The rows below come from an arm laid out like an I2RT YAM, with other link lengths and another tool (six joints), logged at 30 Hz.
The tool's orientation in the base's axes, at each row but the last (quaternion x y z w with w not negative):
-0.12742, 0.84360, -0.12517, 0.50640
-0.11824, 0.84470, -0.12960, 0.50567
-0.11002, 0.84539, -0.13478, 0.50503
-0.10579, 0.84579, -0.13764, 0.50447
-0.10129, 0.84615, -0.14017, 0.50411
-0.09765, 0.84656, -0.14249, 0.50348
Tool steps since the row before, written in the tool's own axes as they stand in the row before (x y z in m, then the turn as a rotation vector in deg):
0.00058, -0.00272, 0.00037, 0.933, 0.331, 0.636
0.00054, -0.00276, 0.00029, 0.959, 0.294, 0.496
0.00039, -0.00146, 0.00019, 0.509, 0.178, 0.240
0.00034, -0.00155, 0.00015, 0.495, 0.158, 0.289
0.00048, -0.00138, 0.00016, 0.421, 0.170, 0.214
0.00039, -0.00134, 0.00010, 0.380, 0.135, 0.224
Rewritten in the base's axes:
0.00030, -0.00278, 0.00028, 0.110, -0.061, -1.170
0.00020, -0.00280, 0.00036, -0.023, -0.091, -1.115
0.00006, -0.00152, 0.00009, -0.034, -0.025, -0.589
0.00004, -0.00158, 0.00018, 0.017, -0.045, -0.593
-0.00004, -0.00147, 0.00000, -0.015, -0.001, -0.502
-0.00007, -0.00139, 0.00009, 0.014, -0.022, -0.461

